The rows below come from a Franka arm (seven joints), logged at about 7 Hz.
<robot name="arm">
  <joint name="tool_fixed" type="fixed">
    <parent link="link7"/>
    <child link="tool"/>
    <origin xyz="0 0 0.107" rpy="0 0 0"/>
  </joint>
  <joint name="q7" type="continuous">
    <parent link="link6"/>
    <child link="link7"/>
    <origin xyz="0.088 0 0" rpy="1.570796 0 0"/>
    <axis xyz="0 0 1"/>
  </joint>
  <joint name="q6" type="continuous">
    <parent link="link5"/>
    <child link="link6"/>
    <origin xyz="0 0 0" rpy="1.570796 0 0"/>
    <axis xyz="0 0 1"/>
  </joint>
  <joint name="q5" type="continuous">
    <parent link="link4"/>
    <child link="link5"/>
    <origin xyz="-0.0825 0.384 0" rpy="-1.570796 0 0"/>
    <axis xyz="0 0 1"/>
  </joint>
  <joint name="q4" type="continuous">
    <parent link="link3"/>
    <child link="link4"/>
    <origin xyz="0.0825 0 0" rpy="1.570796 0 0"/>
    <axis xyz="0 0 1"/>
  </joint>
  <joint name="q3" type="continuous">
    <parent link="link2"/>
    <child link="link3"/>
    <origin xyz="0 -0.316 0" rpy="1.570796 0 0"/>
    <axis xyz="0 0 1"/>
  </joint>
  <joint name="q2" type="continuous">
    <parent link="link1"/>
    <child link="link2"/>
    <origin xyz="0 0 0" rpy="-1.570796 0 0"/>
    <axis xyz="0 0 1"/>
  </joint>
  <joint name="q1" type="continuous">
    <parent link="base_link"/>
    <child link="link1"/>
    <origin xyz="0 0 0.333" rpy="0 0 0"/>
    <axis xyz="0 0 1"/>
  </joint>
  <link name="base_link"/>
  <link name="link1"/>
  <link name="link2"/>
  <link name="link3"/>
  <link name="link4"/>
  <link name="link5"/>
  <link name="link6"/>
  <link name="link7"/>
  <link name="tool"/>
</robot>
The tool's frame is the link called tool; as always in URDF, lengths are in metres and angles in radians. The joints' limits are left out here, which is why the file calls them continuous.
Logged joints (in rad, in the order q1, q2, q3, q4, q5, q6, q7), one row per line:
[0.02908, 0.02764, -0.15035, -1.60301, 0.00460, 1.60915, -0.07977]
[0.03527, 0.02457, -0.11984, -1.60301, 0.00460, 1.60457, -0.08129]
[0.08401, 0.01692, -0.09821, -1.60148, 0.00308, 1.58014, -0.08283]
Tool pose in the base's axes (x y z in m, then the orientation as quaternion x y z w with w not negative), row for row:
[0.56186, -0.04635, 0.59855, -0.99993, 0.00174, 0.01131, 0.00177]
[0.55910, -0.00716, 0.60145, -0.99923, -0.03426, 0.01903, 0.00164]
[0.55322, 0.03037, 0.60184, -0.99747, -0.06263, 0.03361, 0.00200]
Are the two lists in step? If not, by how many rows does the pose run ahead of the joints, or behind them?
The pose runs 1 row ahead of the joints: the pose in row i belongs to the joints in row i + 1.
